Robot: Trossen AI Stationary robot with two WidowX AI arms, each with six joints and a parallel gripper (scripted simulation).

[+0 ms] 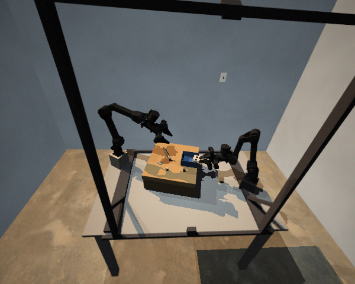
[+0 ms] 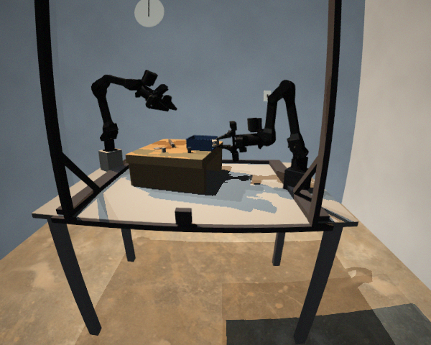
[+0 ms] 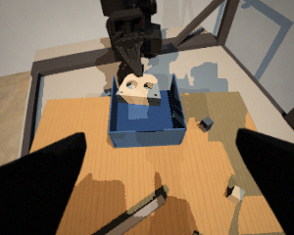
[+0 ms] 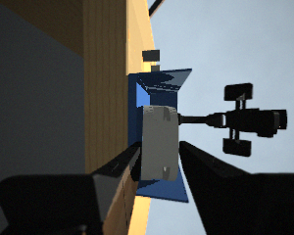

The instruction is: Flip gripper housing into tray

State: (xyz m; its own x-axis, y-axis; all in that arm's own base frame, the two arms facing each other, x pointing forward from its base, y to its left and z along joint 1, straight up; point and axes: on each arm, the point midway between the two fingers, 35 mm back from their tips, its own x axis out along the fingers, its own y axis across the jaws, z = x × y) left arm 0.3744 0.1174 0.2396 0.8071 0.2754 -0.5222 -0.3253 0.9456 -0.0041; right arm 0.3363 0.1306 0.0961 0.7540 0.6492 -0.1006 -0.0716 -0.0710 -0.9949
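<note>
The gripper housing half is 5 cm to the left of my right hand and 1 cm behind it. The rest, counted from my right hand: white gripper housing 5 cm to the left, 1 cm below, 1 cm behind; then grey rod 28 cm to the left, 2 cm below, 2 cm ahead; then wooden block 22 cm to the left, 9 cm below, 2 cm behind.
</note>
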